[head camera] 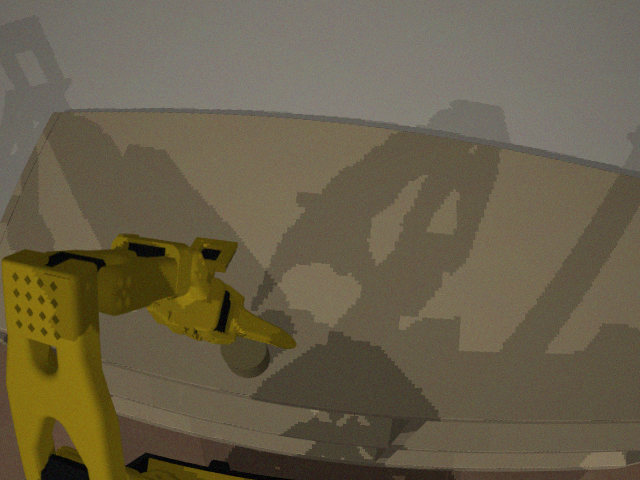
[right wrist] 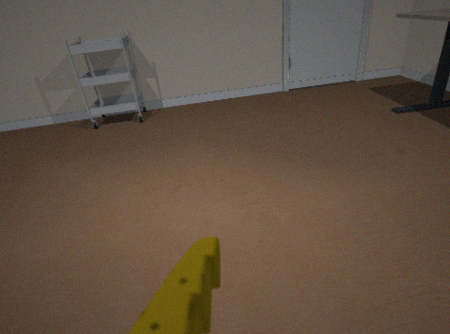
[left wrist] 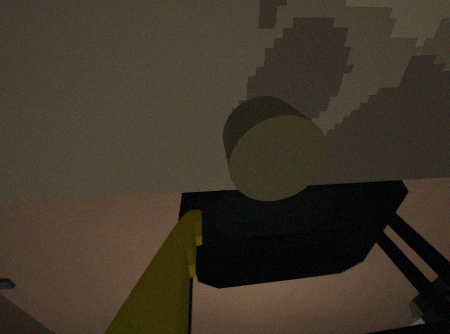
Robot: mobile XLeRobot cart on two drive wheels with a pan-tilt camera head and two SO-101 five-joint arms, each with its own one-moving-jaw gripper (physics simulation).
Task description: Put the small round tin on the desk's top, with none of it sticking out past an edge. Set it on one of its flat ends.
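Frame: origin at the left arm's base, x ahead, y left, z up, level; centimetres.
Where they show: left hand at its tool point: [head camera: 202, 336] [left wrist: 201, 222]; right hand at its tool point: [right wrist: 218, 255].
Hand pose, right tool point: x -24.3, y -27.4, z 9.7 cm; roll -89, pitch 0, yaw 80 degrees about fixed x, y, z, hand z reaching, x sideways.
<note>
After its pixels a point has its place.
The small round tin [head camera: 245, 359] @(x 19.7, y -4.2, z -13.2 cm) [left wrist: 278, 157] @(x 21.3, y -3.7, z -13.2 cm) is dull olive and stands upright on a flat end, near the front edge of a wide pale top [head camera: 196, 134] @(x 49.9, y 8.6, z -16.5 cm) [left wrist: 100, 100] @(x 23.5, y 4.8, z -16.5 cm). Its upper part is partly hidden behind a jaw in the head view. My left gripper [head camera: 279, 338] [left wrist: 196, 225] hangs above and beside the tin, and one notched jaw shows in the left wrist view; it is open and holds nothing. My right gripper [right wrist: 211, 252] shows one notched jaw over brown floor; it is open and empty, away from the tin.
A black box-like body [left wrist: 295, 230] @(x -17.4, y -21.6, z -37.5 cm) with dark rods lies below the top's front edge in the left wrist view. A wall [head camera: 310, 46] @(x 56.7, y -6.3, z -5.7 cm) rises behind the top. The right wrist view shows a white trolley [right wrist: 106, 78] @(x -284.6, y -93.8, z -33.7 cm), a door [right wrist: 325, 40] @(x -316.9, y 119.7, z -31.1 cm) and a dark-legged table [right wrist: 441, 67] @(x -216.8, y 166.5, z -44.9 cm).
</note>
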